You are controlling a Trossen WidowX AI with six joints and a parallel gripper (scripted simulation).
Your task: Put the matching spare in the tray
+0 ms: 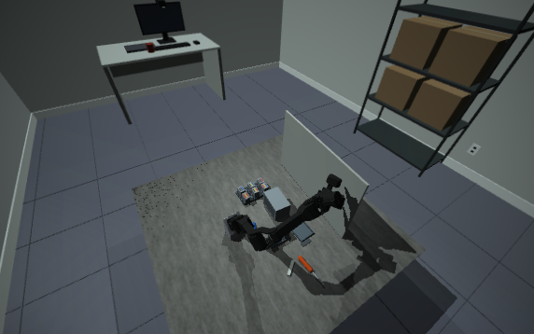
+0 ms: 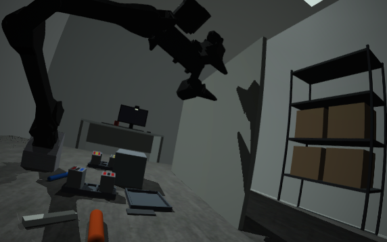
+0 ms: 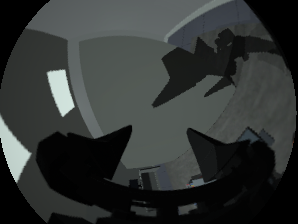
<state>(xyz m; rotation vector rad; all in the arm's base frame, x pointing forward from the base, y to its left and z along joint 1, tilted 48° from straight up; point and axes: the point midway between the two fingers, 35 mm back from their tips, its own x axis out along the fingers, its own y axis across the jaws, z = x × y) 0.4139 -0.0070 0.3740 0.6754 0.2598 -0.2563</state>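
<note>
My gripper tip is 430 mm to the right of the grey spare, 290 mm above it and 190 mm past it. Also, from my gripper tip: flat dark tray 330 mm below, 130 mm behind, 60 mm to the left; mounted unit 280 mm below, 270 mm to the left, 150 mm behind; upright white panel 220 mm to the left, 110 mm below, 90 mm ahead.
</note>
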